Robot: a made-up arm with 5 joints. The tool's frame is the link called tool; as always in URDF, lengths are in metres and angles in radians.
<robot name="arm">
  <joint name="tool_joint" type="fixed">
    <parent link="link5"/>
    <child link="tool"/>
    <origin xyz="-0.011 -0.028 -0.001" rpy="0 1.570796 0"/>
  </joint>
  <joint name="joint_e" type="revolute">
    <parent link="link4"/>
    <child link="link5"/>
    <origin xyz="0.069 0.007 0.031" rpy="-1.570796 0 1.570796"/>
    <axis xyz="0 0 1"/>
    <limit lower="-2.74" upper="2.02"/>
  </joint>
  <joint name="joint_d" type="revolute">
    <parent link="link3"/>
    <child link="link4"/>
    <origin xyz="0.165 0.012 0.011"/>
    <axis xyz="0 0 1"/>
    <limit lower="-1" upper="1.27"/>
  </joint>
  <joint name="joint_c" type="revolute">
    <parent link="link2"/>
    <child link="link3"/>
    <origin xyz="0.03 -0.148 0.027"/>
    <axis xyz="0 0 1"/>
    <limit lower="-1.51" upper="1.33"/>
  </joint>
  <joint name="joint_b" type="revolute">
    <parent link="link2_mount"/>
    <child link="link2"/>
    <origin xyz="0.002 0.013 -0.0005" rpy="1.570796 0 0"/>
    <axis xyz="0 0 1"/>
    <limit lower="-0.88" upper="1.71"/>
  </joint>
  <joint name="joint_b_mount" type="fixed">
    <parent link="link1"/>
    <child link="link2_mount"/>
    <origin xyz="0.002 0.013 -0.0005"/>
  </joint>
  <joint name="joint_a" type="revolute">
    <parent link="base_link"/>
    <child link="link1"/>
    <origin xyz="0.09 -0.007 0.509" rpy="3.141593 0 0"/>
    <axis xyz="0 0 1"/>
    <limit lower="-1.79" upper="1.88"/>
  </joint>
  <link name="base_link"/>
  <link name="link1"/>
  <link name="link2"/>
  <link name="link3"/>
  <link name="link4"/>
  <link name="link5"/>
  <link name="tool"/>
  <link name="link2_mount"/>
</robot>
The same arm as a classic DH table. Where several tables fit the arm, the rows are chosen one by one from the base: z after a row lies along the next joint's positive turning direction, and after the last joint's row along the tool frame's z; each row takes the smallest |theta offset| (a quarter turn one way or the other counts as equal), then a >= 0, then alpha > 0; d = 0 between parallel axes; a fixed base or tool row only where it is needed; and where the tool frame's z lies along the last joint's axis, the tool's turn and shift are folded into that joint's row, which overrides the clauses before.
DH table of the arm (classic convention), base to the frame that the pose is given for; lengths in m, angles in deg. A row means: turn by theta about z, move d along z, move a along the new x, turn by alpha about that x. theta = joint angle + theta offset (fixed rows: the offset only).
base (fixed): a 0.0903  alpha 180  d 0  theta0 -4.45
joint_a: a 0.004  alpha 90  d -0.51  theta0 -4.45
joint_b: a 0.151  alpha 0  d 0  theta0 -78.54
joint_c: a 0.1654  alpha 0  d 0  theta0 82.7
joint_d: a 0.007  alpha -90  d 0.043  theta0 85.84
joint_e: a 0.028  alpha -90  d -0.07  theta0 -90
tool (fixed): a 0  alpha 0  d -0.011  theta0 90
Joint limits (deg, base to tool): -102.56..107.72 -50.42..97.98 -86.52..76.2 -57.3..72.77 -156.99..115.74

